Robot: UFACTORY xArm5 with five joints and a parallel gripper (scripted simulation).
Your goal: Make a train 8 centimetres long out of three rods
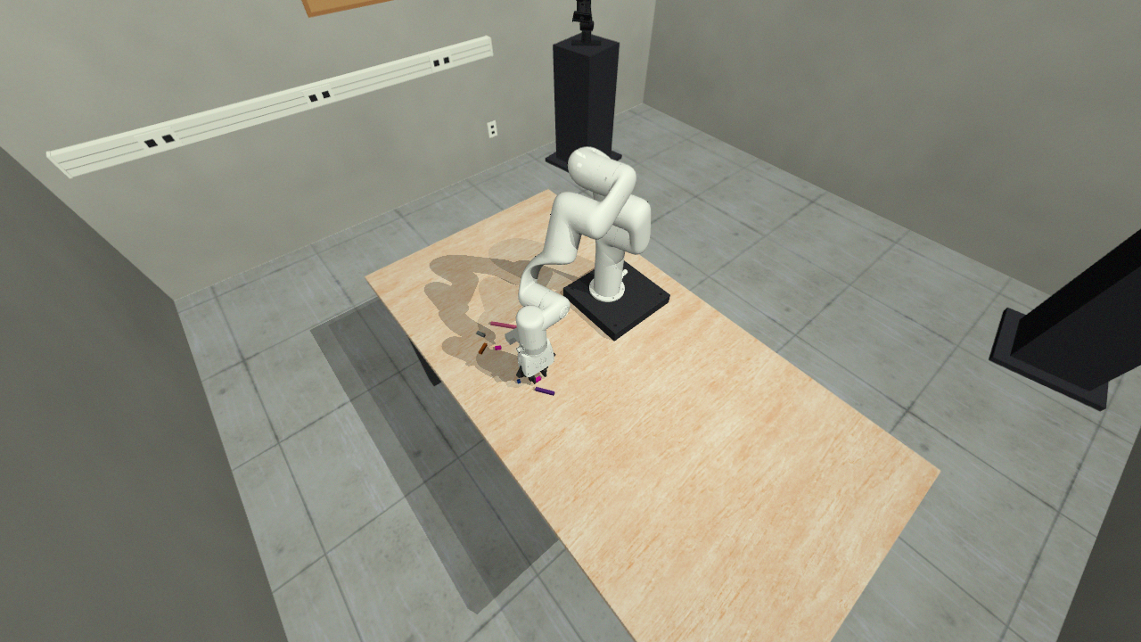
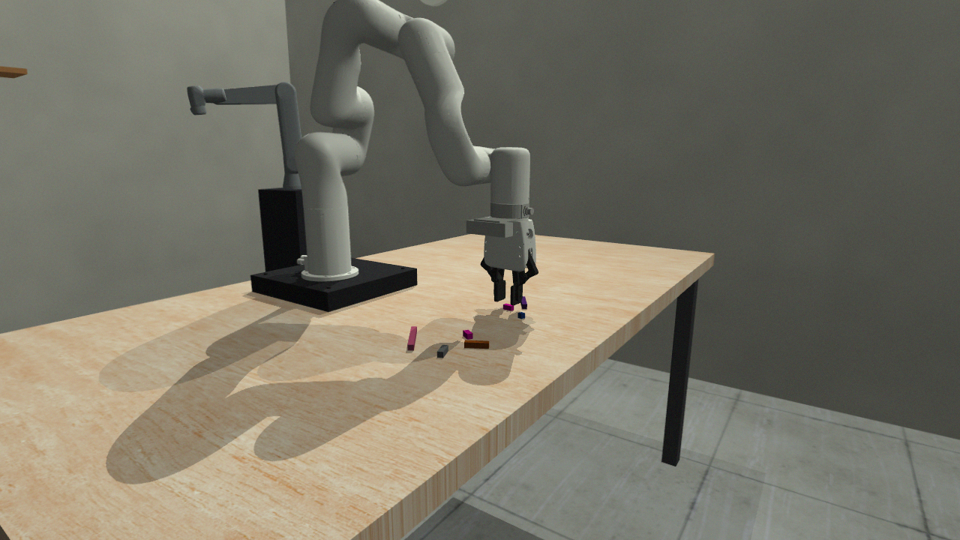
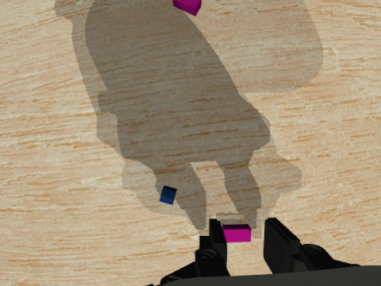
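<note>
My hand is 5 cm to the right of the purple rod, 3 cm above it and 2 cm short of it. Also, from my hand: orange rod: 22 cm to the right, 3 cm below, 3 cm ahead; then pink rod: 24 cm to the right, 8 cm behind, 3 cm below; then blue rod: 4 cm to the right, 4 cm ahead, 3 cm below.
</note>
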